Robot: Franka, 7 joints.
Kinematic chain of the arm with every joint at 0, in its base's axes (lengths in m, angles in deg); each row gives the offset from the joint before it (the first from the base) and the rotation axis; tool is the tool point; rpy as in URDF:
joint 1: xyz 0 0 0.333 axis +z
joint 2: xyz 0 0 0 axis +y
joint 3: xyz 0 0 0.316 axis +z
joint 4: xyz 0.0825 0 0 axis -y
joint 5: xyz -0.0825 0 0.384 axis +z
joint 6: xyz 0 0 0 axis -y
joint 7: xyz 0.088 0 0 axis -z
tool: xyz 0 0 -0.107 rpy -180 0 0
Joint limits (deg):
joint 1: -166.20..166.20
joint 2: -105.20..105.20
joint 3: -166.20..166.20
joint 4: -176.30..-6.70
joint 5: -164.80..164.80
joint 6: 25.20..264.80
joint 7: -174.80..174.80
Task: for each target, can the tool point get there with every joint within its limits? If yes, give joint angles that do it. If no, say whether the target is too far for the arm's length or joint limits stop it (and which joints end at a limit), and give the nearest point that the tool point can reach.
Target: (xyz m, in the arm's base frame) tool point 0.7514 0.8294 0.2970
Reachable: no: too far | nearest point 0.5757 0.6355 0.3054 | short by 0.262 m
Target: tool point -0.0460 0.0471 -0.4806
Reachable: no: joint limits stop it (at a limit: joint 2) | nearest point -0.0804 0.0823 -0.3334 | short by 0.155 m
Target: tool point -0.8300 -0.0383 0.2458
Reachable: yes | joints 21.01 -80.59 133.34 -49.48 14.26 183.72 -43.59
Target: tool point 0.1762 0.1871 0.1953
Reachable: yes | joints -44.43 -74.21 91.80 -156.50 65.32 53.37 144.83
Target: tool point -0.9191 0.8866 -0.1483
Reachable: no: too far | nearest point -0.5778 0.5573 0.0304 | short by 0.507 m
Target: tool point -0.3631 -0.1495 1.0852
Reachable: yes | joints -28.24 -6.03 -120.09 -39.22 -70.57 143.29 -45.54
